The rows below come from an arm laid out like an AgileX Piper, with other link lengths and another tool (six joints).
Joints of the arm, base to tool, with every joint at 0 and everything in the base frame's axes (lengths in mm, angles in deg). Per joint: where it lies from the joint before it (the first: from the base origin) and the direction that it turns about. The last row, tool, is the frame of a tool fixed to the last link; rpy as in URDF.
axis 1: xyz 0 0 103.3 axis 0 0 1
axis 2: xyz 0 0 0 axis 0 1 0
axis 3: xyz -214.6 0 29.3 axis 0 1 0
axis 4: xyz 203.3 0 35.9 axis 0.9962 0 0.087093
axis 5: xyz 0 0 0 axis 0 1 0
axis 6: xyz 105.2 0 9.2 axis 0.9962 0 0.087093
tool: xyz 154.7 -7 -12.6 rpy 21.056 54.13 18.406
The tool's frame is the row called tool.
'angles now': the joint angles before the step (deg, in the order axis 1, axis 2, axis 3, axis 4, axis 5, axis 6). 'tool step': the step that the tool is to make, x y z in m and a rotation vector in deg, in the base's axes. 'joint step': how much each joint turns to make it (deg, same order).
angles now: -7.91, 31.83, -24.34, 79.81, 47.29, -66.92
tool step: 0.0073, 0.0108, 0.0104, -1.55, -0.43, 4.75
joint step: 0.02, 7.91, -5.65, 1.34, 4.09, -4.78
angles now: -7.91, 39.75, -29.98, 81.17, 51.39, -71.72
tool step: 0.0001, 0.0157, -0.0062, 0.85, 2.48, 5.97
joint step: 0.04, 7.93, -2.31, 2.47, 5.49, -4.69
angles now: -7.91, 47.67, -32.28, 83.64, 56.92, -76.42
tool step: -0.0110, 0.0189, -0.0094, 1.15, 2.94, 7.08
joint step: 1.16, 6.34, -1.14, 1.00, 5.69, -3.15
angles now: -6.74, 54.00, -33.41, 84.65, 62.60, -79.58
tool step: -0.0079, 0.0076, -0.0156, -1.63, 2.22, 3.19
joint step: 2.16, 2.63, 0.01, -1.73, 0.38, -0.72
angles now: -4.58, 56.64, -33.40, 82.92, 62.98, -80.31
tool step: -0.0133, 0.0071, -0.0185, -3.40, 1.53, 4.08
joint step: 2.95, 1.69, -0.12, -3.54, -0.10, -0.25
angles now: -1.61, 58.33, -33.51, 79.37, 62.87, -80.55
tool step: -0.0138, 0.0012, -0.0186, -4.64, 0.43, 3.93
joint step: 2.25, 0.64, -0.24, -4.93, -0.02, -0.01
